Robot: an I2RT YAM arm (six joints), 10 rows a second.
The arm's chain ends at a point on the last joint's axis. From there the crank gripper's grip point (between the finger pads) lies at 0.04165 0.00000 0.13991 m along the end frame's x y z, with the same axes.
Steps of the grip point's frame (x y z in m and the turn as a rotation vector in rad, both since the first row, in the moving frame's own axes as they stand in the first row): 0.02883, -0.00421, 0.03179, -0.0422, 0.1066, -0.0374; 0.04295, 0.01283, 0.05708, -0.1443, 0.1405, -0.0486; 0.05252, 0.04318, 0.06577, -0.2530, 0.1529, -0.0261; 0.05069, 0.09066, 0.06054, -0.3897, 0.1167, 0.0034; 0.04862, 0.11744, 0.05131, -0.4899, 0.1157, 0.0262; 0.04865, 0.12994, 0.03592, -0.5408, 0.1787, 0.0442; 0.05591, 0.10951, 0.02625, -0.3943, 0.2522, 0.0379; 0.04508, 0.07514, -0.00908, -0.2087, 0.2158, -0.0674
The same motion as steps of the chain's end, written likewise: 0.01411, -0.00817, 0.03710, -0.0422, 0.1066, -0.0374; 0.02340, -0.00431, 0.06557, -0.1443, 0.1405, -0.0486; 0.03148, 0.01045, 0.07798, -0.2530, 0.1529, -0.0261; 0.03518, 0.03840, 0.07671, -0.3897, 0.1167, 0.0034; 0.03428, 0.05167, 0.07354, -0.4899, 0.1157, 0.0262; 0.02730, 0.05800, 0.06553, -0.5408, 0.1787, 0.0442; 0.02426, 0.05620, 0.05172, -0.3943, 0.2522, 0.0379; 0.01544, 0.05110, 0.00573, -0.2087, 0.2158, -0.0674
